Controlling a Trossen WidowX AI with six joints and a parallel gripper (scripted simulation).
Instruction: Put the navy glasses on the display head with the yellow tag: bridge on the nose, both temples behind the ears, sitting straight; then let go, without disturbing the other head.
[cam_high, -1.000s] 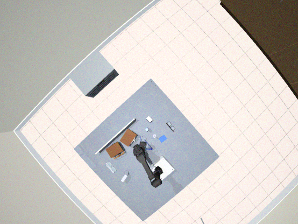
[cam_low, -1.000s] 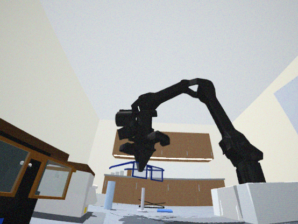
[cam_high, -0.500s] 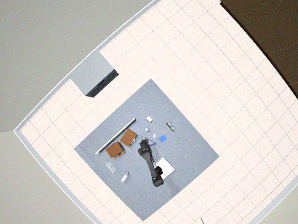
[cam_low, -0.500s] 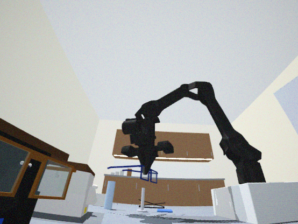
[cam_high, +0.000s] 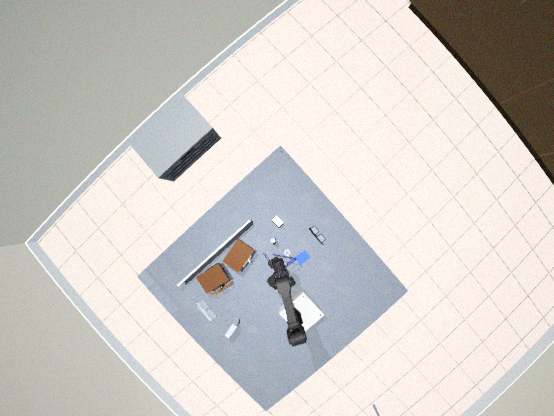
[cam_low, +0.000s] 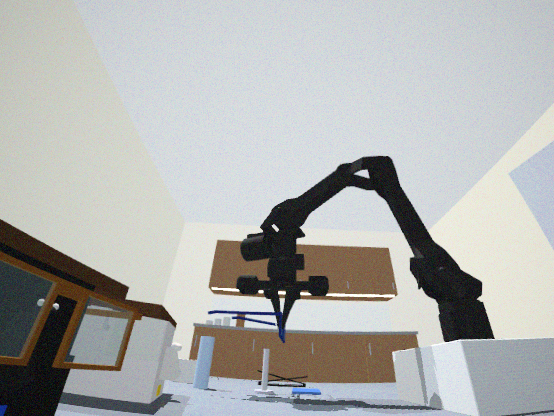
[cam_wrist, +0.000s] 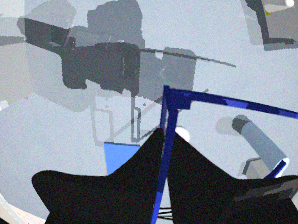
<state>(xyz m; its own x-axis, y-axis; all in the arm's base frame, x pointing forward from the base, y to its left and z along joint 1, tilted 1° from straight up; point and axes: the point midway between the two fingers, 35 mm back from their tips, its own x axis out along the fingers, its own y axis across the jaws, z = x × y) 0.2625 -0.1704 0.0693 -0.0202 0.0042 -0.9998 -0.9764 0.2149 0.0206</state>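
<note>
The thin white post is 90 mm below my gripper tip, 80 mm to the right of it and 20 mm ahead of it. Round my gripper tip: flat blue piece 120 mm to the right, 120 mm below, 80 mm behind; then white box 200 mm ahead, 190 mm to the right, 90 mm below; then pale blue cylinder 150 mm ahead, 90 mm to the right, 70 mm below.
</note>
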